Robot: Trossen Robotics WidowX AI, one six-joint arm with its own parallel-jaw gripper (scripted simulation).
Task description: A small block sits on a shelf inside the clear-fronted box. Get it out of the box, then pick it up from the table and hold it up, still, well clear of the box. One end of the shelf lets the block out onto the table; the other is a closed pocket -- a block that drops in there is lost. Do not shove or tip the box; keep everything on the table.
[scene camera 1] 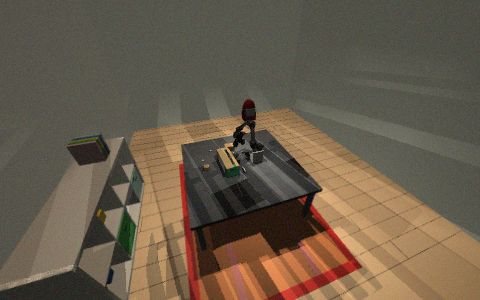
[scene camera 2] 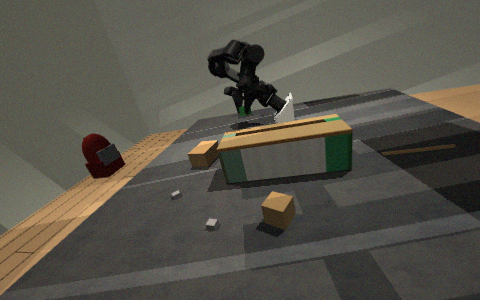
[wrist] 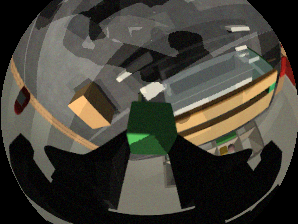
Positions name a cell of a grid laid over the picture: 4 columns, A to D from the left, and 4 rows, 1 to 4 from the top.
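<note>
Box visible at (scene camera 2: C2) and in the wrist view: the box (wrist: C2). Tan cube (scene camera 2: C3) present; the wrist view does not show the cube, which is hidden by the box. Green block (wrist: C3) present. My gripper (scene camera 2: C2) is visible, and the wrist view has the gripper (wrist: C3) too.
</note>
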